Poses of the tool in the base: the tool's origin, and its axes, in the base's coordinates. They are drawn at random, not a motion.
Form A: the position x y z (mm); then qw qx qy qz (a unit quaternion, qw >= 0).
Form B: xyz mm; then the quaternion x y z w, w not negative. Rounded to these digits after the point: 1 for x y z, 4 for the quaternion.
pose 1, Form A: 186.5, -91.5, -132.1, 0.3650, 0.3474, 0.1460, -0.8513
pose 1, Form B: 186.5, -91.5, -132.1, 0.3474, 0.1460, -0.8513, 0.3650
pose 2, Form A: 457.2, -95.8, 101.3, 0.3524, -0.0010, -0.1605, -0.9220
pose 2, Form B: 457.2, -95.8, 101.3, -0.0010, -0.1605, -0.9220, 0.3524
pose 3, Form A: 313.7, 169.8, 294.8, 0.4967, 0.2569, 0.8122, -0.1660
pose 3, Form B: 313.7, 169.8, 294.8, 0.2569, 0.8122, -0.1660, 0.4967
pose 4, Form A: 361.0, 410.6, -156.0, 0.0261, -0.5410, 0.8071, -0.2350
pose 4, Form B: 361.0, 410.6, -156.0, -0.5410, 0.8071, -0.2350, 0.0261
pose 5, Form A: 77.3, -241.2, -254.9, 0.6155, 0.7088, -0.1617, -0.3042
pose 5, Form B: 77.3, -241.2, -254.9, 0.7088, -0.1617, -0.3042, 0.6155
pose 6, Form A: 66.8, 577.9, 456.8, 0.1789, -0.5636, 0.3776, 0.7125
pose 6, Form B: 66.8, 577.9, 456.8, -0.5636, 0.3776, 0.7125, 0.1789
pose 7, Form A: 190.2, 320.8, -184.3, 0.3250, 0.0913, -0.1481, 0.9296
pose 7, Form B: 190.2, 320.8, -184.3, 0.0913, -0.1481, 0.9296, 0.3250
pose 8, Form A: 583.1, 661.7, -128.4, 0.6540, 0.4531, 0.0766, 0.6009
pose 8, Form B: 583.1, 661.7, -128.4, 0.4531, 0.0766, 0.6009, 0.6540
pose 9, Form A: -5.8, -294.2, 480.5, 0.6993, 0.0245, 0.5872, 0.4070
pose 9, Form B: -5.8, -294.2, 480.5, 0.0245, 0.5872, 0.4070, 0.6993
